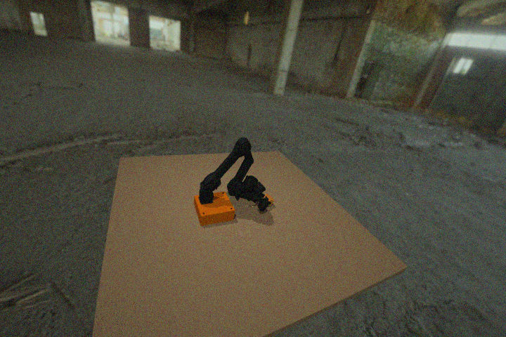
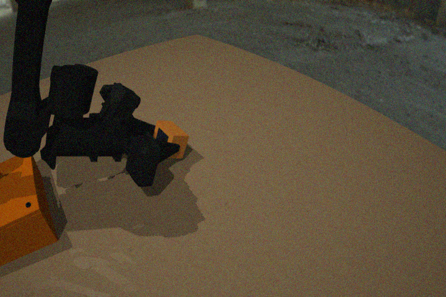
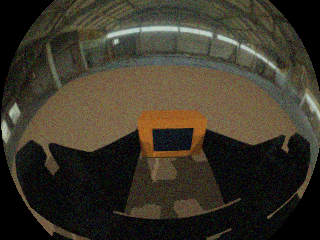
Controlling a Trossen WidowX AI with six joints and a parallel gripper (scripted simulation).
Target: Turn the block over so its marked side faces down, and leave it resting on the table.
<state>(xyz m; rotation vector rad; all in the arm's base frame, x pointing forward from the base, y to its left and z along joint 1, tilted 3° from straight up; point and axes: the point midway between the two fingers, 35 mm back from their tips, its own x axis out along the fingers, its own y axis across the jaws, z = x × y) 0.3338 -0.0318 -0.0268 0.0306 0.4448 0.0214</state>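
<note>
Now: the orange block 1 cm behind my gripper tip.
</note>
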